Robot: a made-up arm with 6 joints.
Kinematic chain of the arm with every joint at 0, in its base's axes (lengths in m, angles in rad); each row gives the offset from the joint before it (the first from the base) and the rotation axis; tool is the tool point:
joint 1: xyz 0 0 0.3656 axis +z
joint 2: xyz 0 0 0 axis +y
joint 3: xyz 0 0 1.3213 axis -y
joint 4: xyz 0 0 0 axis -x
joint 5: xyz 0.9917 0 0 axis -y
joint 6: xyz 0 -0.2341 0 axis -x
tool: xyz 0 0 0
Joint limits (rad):
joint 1: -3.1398..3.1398
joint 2: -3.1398..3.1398
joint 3: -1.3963..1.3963
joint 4: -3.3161..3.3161
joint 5: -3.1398..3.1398
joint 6: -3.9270..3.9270
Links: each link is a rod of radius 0.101 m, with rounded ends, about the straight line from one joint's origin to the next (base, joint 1, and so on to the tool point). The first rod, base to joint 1, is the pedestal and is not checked.
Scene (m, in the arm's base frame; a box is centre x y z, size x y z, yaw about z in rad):
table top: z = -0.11
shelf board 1: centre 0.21 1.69 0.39 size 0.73 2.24 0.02 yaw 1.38
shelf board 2: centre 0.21 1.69 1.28 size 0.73 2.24 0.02 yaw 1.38
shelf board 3: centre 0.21 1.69 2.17 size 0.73 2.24 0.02 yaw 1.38
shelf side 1: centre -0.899 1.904 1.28 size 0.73 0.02 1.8 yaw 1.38
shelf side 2: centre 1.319 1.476 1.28 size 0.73 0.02 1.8 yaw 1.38
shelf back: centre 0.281 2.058 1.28 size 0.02 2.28 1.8 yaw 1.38
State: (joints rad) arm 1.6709 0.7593 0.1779 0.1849 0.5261 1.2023
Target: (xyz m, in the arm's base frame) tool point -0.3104 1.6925 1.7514
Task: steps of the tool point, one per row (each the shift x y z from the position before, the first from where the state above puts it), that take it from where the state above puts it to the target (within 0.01 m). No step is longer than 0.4 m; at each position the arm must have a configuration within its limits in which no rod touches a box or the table.
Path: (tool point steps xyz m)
1: -0.0684 -0.1916 0.0081
2: -0.0424 -0.2161 0.0001
3: -0.0133 -0.2348 -0.0082
4: -0.1458 0.1005 0.2735
5: -0.1260 0.0010 0.3223
6: -0.0752 -0.1006 0.3403
7: 0.0023 0.1975 0.0303
8: 0.0364 0.1888 -0.0004
9: 0.0691 0.1716 -0.0300

